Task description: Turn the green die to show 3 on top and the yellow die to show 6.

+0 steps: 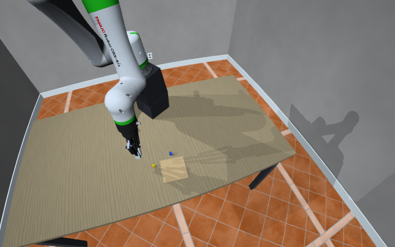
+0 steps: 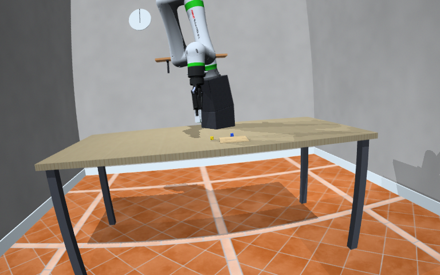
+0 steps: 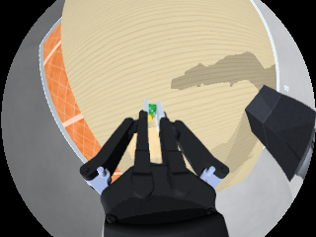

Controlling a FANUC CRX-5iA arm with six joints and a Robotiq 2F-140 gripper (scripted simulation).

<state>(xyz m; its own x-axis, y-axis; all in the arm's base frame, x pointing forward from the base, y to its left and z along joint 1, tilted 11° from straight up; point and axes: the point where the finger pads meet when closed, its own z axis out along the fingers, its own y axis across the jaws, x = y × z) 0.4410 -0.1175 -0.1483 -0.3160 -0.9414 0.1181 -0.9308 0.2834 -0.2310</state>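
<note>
The tan mat lies 8 cm ahead of my hand, 17 cm to the left of it and 12 cm below it. The rest, counted from my hand: blue die (2 cm behind, 17 cm to the left, 12 cm below); green die (3 cm below); yellow die (3 cm ahead, 6 cm to the left, 12 cm below).
</note>
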